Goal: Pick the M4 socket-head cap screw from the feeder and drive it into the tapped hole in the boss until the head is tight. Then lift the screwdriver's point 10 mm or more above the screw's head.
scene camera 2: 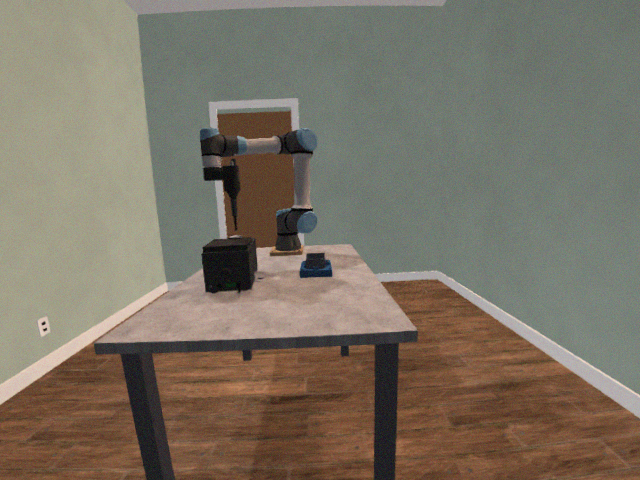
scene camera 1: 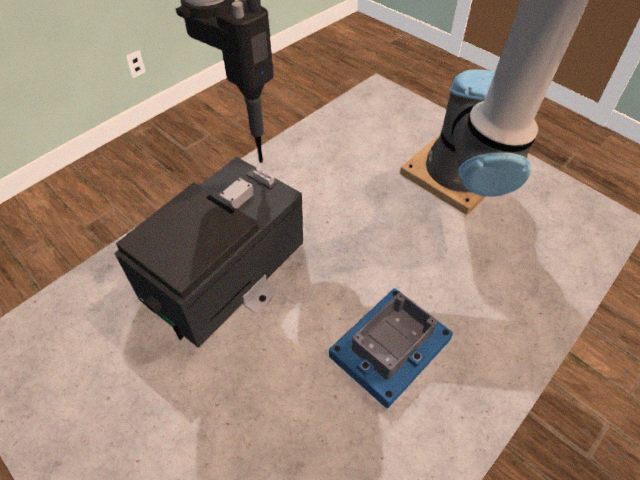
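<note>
My screwdriver [scene camera 1: 261,161] [scene camera 2: 236,228] points down, its tip a little above the small metal pick-up block at the far end of the feeder. No screw can be made out at the tip. The black feeder [scene camera 1: 206,248] [scene camera 2: 229,266] stands on the table; a light grey block [scene camera 1: 236,192] and the small metal pick-up block [scene camera 1: 264,177] sit on its top. A screw there is too small to tell. A grey open box [scene camera 1: 395,335] [scene camera 2: 315,259] with corner bosses sits on a blue fixture plate [scene camera 1: 387,395] [scene camera 2: 315,272]. Which boss has the tapped hole cannot be told.
The arm's base stands on a wooden plate [scene camera 1: 467,205] [scene camera 2: 286,252] at the back of the table [scene camera 1: 310,439] [scene camera 2: 268,315]. A light bracket [scene camera 1: 254,298] sticks out from the feeder's side, facing the blue plate.
</note>
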